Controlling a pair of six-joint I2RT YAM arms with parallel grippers.
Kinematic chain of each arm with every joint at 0, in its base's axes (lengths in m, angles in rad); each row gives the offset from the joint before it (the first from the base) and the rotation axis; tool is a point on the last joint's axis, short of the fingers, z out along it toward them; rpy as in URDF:
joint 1: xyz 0 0 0.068 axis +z
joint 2: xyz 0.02 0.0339 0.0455 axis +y
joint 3: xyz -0.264 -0.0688 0 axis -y
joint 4: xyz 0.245 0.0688 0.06 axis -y
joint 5: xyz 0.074 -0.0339 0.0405 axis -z
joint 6: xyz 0.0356 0 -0.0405 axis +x
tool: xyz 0 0 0 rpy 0 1.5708 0
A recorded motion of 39 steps. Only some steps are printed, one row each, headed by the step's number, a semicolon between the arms.
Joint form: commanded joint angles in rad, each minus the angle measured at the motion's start. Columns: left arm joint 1, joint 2, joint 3, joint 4, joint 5, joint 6; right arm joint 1, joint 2, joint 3, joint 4, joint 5, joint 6.
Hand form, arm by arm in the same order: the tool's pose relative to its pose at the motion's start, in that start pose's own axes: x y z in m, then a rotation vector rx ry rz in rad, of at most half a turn. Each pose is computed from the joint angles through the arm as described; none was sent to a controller.
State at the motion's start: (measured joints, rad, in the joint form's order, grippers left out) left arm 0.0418 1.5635 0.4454 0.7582 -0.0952 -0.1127; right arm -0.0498 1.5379 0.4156 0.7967 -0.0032 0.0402
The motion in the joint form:
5: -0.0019 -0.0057 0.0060 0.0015 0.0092 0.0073; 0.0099 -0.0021 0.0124 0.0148 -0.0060 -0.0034
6: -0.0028 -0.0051 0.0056 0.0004 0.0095 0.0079; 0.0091 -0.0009 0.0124 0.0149 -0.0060 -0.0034
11: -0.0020 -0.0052 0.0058 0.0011 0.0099 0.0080; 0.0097 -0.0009 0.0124 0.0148 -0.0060 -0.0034
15: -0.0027 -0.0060 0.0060 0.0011 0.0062 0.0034; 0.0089 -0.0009 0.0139 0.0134 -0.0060 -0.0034
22: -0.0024 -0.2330 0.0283 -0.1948 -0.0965 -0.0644; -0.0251 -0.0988 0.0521 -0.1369 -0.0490 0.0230
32: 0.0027 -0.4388 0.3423 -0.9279 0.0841 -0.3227; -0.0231 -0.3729 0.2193 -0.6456 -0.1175 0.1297
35: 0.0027 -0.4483 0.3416 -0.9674 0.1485 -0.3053; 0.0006 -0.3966 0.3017 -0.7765 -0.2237 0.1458
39: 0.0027 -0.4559 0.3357 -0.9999 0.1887 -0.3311; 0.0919 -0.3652 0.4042 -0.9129 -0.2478 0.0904
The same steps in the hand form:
5: -0.0034 -0.0013 0.0000 0.0124 -0.0119 0.0068; -0.0060 0.0032 0.0013 -0.0165 -0.0287 -0.0066
6: -0.0029 -0.0015 0.0000 0.0133 -0.0098 0.0079; -0.0057 0.0030 0.0015 -0.0157 -0.0276 -0.0064
11: -0.0031 -0.0013 0.0000 0.0130 -0.0108 0.0076; -0.0057 0.0031 0.0015 -0.0163 -0.0275 -0.0065
15: -0.0034 -0.0014 -0.0001 0.0101 -0.0121 0.0031; -0.0061 0.0029 0.0017 -0.0155 -0.0276 -0.0063
22: -0.0399 0.0011 -0.0298 -0.0837 -0.0789 -0.0731; -0.0251 -0.0042 -0.0065 -0.0259 -0.0129 0.0305
32: -0.1107 -0.0079 -0.0722 0.0389 0.1640 -0.3153; -0.0857 0.0018 -0.0462 -0.0898 0.0626 0.1408
35: -0.1075 -0.0096 -0.0753 0.0943 0.2104 -0.3014; -0.1050 0.0125 -0.0540 -0.2141 0.1028 0.1539
39: -0.1030 -0.0103 -0.0777 0.1217 0.2527 -0.3300; -0.1196 0.0380 -0.0538 -0.3184 0.1752 0.0722

